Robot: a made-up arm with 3 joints. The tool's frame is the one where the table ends. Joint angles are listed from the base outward.
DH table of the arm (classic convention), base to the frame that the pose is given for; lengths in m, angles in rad. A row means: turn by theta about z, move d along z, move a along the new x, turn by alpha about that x. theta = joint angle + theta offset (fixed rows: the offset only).
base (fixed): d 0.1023; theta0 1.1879; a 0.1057; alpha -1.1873
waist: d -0.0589; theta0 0; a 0.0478; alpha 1.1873
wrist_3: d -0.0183; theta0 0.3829; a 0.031; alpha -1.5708
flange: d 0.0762; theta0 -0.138; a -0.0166; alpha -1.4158
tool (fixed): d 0.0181; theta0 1.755; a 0; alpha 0
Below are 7 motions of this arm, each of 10 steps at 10 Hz.
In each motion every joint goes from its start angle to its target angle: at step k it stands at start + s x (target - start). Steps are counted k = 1, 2, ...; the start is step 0. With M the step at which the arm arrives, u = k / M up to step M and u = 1 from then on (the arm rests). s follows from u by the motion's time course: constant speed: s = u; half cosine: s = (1 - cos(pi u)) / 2; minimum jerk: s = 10 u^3 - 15 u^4 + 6 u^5.
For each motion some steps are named. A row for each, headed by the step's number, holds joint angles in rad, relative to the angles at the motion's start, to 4 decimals.
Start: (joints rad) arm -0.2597 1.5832 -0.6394
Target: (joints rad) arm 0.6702 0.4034 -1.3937
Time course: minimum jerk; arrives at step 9
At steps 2, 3, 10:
2: 0.0711 -0.0901 -0.0576
3: 0.1952 -0.2476 -0.1583
10: 0.9299 -1.1798 -0.7543

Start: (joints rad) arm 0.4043 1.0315 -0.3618
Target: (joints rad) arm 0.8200 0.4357 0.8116
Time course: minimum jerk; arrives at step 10
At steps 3, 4, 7, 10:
3: 0.0678 -0.0972 0.1914
4: 0.1320 -0.1891 0.3725
7: 0.3479 -0.4986 0.9820
10: 0.4157 -0.5958 1.1734

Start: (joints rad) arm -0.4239 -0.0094 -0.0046
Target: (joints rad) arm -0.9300 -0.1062 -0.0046
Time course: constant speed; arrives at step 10
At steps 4, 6, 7, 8, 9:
4: -0.2024 -0.0387 0.0000
6: -0.3037 -0.0581 0.0000
7: -0.3543 -0.0678 0.0000
8: -0.4049 -0.0774 0.0000
9: -0.4555 -0.0871 0.0000

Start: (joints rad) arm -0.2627 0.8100 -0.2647
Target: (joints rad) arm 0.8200 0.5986 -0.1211
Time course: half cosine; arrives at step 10
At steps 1, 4, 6, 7, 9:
1: 0.0265 -0.0052 0.0035
4: 0.3741 -0.0730 0.0496
6: 0.7086 -0.1384 0.0940
7: 0.8595 -0.1678 0.1140
9: 1.0562 -0.2062 0.1401

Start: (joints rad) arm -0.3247 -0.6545 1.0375
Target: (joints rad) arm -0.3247 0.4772 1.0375
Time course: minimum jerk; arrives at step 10
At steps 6, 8, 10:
6: 0.0000 0.7725 0.0000
8: 0.0000 1.0662 0.0000
10: 0.0000 1.1317 0.0000

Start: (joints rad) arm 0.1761 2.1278 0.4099
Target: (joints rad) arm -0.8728 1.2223 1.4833
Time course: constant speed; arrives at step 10
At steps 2, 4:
2: -0.2098 -0.1811 0.2147
4: -0.4196 -0.3622 0.4294

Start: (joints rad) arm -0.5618 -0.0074 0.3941
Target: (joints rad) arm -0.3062 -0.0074 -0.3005
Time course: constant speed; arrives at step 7
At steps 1, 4, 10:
1: 0.0365 0.0000 -0.0992
4: 0.1461 0.0000 -0.3969
10: 0.2556 0.0000 -0.6946

